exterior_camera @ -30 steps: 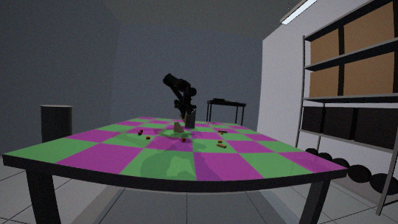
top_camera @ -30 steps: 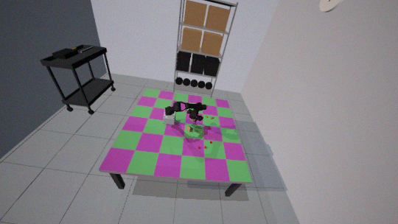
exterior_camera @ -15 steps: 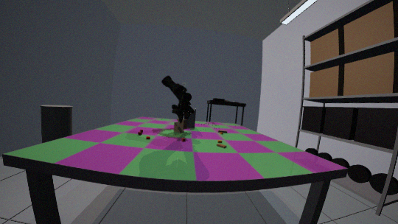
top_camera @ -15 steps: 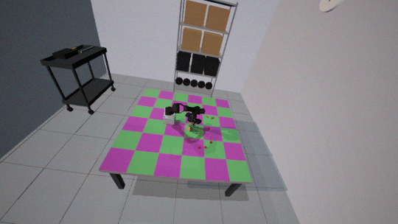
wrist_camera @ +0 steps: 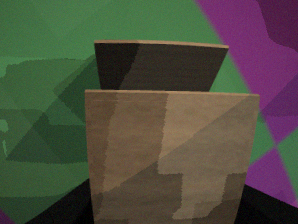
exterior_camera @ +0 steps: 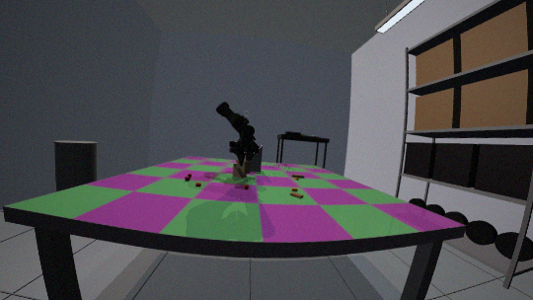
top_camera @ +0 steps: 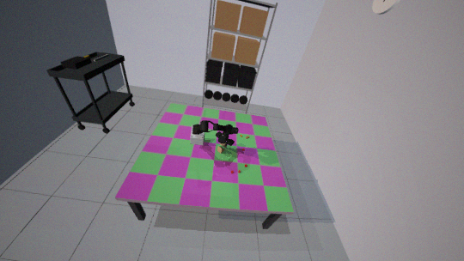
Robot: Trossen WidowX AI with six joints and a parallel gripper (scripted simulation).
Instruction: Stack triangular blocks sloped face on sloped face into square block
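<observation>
My gripper tip is now 1 cm to the right of the triangular block and 1 cm below it.
</observation>
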